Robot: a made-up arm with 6 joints. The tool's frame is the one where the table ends. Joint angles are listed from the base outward.
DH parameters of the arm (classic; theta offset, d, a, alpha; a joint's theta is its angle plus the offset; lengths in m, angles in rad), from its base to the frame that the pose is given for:
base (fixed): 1.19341 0 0.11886 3.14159
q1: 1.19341 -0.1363 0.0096 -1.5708
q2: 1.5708 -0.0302 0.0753 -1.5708
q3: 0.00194 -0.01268 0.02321 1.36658
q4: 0 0.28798 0.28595 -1.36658
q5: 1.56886 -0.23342 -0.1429 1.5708
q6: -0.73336 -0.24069 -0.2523 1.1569
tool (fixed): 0.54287 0.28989 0 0
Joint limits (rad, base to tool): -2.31..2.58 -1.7..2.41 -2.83..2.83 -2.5..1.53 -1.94..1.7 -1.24..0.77
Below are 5 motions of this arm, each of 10 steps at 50 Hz.
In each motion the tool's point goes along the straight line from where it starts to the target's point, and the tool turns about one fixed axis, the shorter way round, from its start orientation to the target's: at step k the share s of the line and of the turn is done. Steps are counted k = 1, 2, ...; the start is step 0. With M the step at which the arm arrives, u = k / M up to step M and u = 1 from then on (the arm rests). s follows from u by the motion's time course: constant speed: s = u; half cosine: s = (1 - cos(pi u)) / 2; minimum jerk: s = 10 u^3 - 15 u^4 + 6 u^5.
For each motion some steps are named. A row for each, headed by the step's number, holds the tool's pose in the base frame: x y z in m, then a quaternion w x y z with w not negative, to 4 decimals.
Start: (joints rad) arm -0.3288 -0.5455 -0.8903 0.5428 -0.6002 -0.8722
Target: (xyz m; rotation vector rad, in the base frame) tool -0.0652 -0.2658 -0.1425 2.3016 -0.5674 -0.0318
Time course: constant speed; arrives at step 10
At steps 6, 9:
6: -0.0638 -0.2620 -0.1382 0.3751 0.8974 -0.2321 -0.0078
9: -0.0649 -0.2648 -0.1414 0.3757 0.8991 -0.2244 -0.0113

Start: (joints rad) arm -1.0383 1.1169 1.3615 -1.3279 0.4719 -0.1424
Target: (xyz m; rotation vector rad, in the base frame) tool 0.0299 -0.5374 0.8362 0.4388 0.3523 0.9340
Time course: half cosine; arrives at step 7
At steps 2, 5, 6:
2: 0.0099 -0.5671 0.8020 0.8598 0.2420 0.1643 0.4185
5: 0.0253 -0.5443 0.8283 0.8563 0.2165 0.1668 0.4383
6: 0.0287 -0.5392 0.8341 0.8554 0.2107 0.1674 0.4427

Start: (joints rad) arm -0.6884 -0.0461 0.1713 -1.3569 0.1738 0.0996
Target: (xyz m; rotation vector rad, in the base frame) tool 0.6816 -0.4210 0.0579 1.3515 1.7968 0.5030
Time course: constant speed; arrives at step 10
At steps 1, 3, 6, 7, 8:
1: 0.6955 -0.3879 0.0345 0.3635 0.5583 0.7099 0.2285
3: 0.6924 -0.3952 0.0397 0.3732 0.5535 0.7107 0.2221
6: 0.6878 -0.4063 0.0475 0.3876 0.5461 0.7116 0.2124
7: 0.6862 -0.4100 0.0501 0.3924 0.5436 0.7119 0.2092
8: 0.6847 -0.4136 0.0527 0.3972 0.5410 0.7121 0.2060

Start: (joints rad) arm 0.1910 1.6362 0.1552 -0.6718 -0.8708 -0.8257
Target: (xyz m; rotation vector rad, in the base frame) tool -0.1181 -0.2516 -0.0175 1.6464 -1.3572 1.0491
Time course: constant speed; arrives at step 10
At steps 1, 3, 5, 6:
1: -0.0892 -0.2814 -0.0017 0.3782 0.6110 -0.5208 0.4609
3: -0.0956 -0.2748 -0.0052 0.3771 0.6182 -0.5229 0.4496
5: -0.1020 -0.2681 -0.0087 0.3760 0.6253 -0.5250 0.4382
6: -0.1053 -0.2648 -0.0105 0.3754 0.6288 -0.5260 0.4325

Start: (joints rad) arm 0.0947 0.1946 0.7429 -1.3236 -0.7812 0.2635
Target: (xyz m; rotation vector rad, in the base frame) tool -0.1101 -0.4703 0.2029 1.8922 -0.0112 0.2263
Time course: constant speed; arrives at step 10
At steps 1, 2, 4, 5, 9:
1: -0.1366 -0.4497 0.1966 0.5736 0.8135 -0.0294 0.0909
2: -0.1337 -0.4520 0.1973 0.5743 0.8131 -0.0266 0.0916
4: -0.1278 -0.4565 0.1987 0.5756 0.8122 -0.0212 0.0929
5: -0.1248 -0.4588 0.1994 0.5762 0.8117 -0.0184 0.0935
9: -0.1130 -0.4680 0.2022 0.5787 0.8098 -0.0075 0.0961

